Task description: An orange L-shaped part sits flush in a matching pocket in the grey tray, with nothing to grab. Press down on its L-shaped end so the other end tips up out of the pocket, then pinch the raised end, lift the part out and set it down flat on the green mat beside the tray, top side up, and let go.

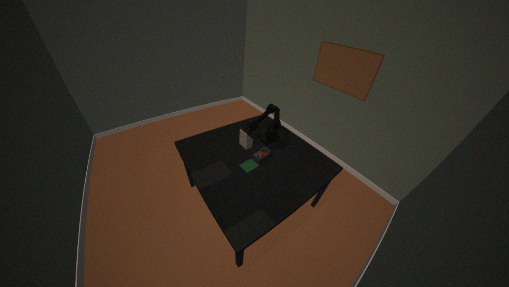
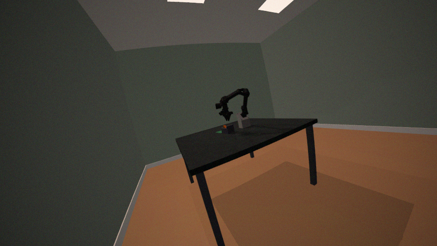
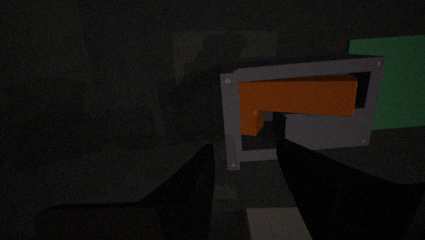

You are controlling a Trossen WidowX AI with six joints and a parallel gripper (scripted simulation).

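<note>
Right now the orange L-shaped part is 1 cm behind my gripper tip, 4 cm to the right of it and 10 cm below it. The rest, counted from my gripper tip: green mat (22 cm to the right, 16 cm below).
</note>
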